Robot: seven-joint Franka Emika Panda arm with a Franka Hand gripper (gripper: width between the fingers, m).
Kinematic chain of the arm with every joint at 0, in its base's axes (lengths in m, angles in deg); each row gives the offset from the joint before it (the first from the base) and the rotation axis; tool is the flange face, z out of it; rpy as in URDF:
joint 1: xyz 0 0 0.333 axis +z
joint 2: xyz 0 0 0 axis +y
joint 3: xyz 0 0 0.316 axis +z
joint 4: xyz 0.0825 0 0 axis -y
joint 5: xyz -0.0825 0 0.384 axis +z
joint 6: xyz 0 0 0 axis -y
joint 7: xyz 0.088 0 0 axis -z
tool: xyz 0 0 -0.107 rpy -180 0 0
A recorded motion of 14 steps. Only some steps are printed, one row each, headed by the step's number.
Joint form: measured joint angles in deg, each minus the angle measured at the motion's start. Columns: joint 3, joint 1, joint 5, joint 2, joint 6, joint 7, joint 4.
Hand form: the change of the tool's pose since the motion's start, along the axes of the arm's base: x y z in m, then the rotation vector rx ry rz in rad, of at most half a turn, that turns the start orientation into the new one. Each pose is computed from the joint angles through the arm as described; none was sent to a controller.
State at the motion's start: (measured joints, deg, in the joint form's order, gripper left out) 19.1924 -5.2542 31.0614 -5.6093 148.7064 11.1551 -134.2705
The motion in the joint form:
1: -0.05 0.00 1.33 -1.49 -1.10 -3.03 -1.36
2: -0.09 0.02 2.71 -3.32 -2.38 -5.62 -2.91
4: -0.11 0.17 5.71 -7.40 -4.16 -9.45 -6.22
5: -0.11 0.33 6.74 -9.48 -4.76 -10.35 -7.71
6: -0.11 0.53 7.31 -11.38 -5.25 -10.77 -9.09
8: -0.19 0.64 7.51 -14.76 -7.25 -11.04 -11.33
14: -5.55 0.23 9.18 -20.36 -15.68 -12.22 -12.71
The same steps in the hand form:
1: -0.0089 -0.0015 -0.0005 -0.0044 0.0012 0.0381
2: -0.0194 -0.0027 -0.0002 -0.0057 0.0045 0.0705
4: -0.0411 -0.0050 0.0027 0.0003 0.0017 0.1089
5: -0.0511 -0.0055 0.0058 0.0022 -0.0031 0.1169
6: -0.0604 -0.0056 0.0083 0.0008 -0.0065 0.1223
8: -0.0768 -0.0070 0.0120 -0.0046 0.0028 0.1354
14: -0.0944 -0.0415 0.0320 0.0712 0.0445 0.1065

